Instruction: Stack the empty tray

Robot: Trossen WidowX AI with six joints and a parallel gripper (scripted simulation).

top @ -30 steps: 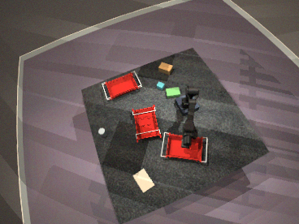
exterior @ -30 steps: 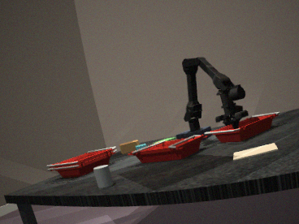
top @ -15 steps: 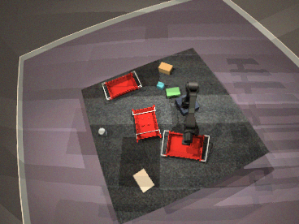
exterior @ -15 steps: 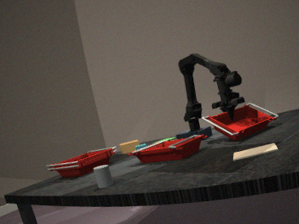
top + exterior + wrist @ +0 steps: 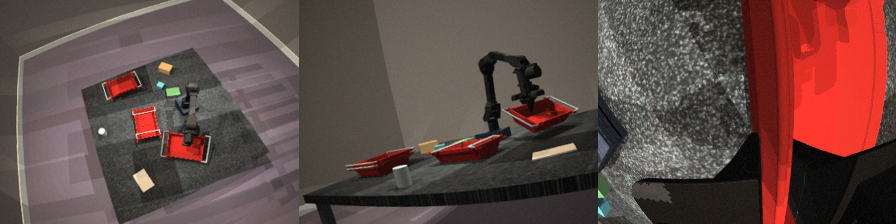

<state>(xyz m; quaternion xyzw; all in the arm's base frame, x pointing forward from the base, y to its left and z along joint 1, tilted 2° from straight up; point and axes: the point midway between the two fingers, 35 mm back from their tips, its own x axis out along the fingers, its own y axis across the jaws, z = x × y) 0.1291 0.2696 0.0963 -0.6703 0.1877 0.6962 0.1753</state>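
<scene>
My gripper tip is 7 cm to the right of the red tray, 4 cm short of it and 1 cm above it. The rest, counted from my gripper tip: green block (46 cm to the right, 10 cm below, 9 cm behind); then cyan block (57 cm to the right, 9 cm below, 1 cm behind); then flat beige plate (42 cm ahead, 17 cm to the left, 11 cm below).
</scene>
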